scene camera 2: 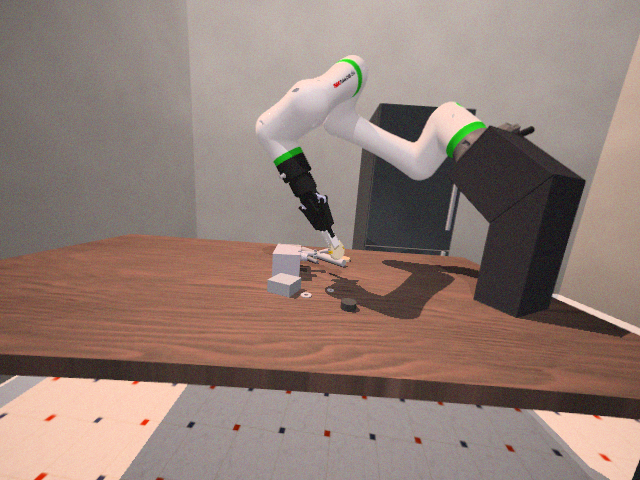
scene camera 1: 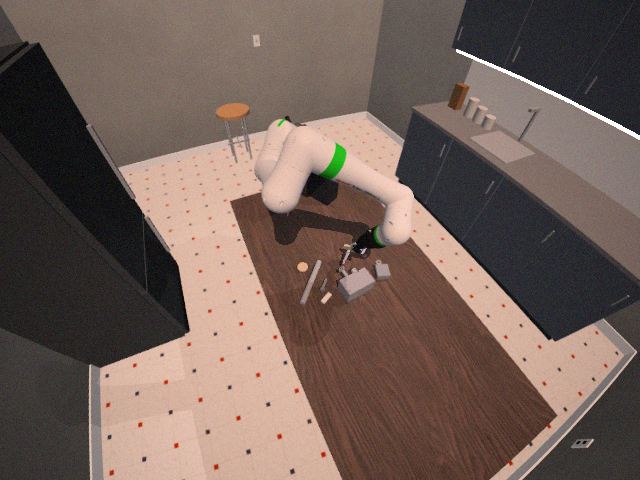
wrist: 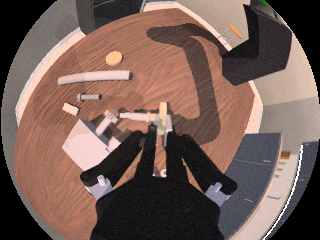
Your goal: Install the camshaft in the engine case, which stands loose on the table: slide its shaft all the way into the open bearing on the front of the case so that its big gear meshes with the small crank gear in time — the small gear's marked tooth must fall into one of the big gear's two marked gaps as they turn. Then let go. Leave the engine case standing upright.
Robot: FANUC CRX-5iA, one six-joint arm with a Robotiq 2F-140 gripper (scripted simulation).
Observation:
The pictures show: my gripper and a grey engine case.
My gripper shows as well in the wrist view.

